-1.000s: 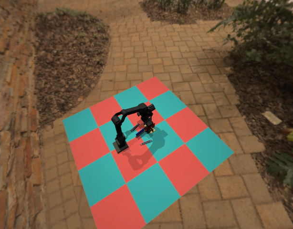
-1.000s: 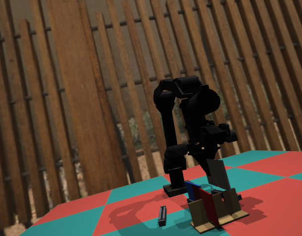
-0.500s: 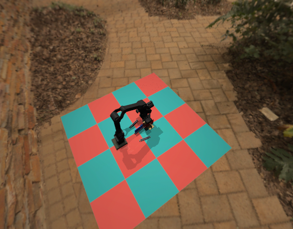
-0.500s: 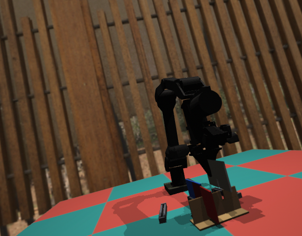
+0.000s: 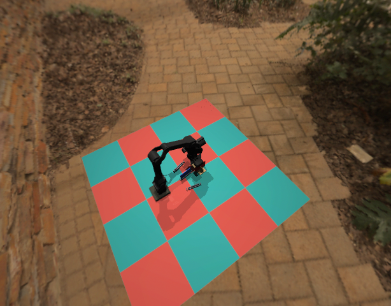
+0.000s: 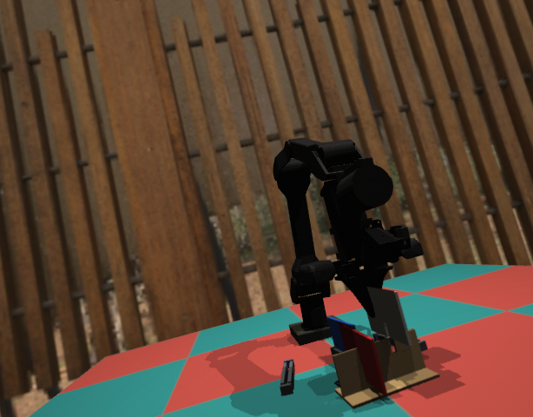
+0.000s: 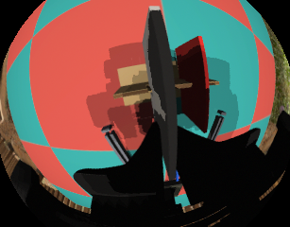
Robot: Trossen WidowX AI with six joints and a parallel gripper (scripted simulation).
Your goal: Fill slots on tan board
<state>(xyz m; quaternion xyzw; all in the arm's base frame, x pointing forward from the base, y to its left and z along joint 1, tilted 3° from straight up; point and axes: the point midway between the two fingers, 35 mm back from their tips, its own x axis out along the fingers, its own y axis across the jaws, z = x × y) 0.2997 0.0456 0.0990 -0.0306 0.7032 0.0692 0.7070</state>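
Right now the tan board is 3 cm ahead of my gripper tip, 2 cm to the right of it and 6 cm below it. Round my gripper tip: blue board (9 cm behind, 4 cm to the right, 5 cm below); then red board (3 cm ahead, 5 cm to the right, 4 cm below); then grey board (3 cm ahead).
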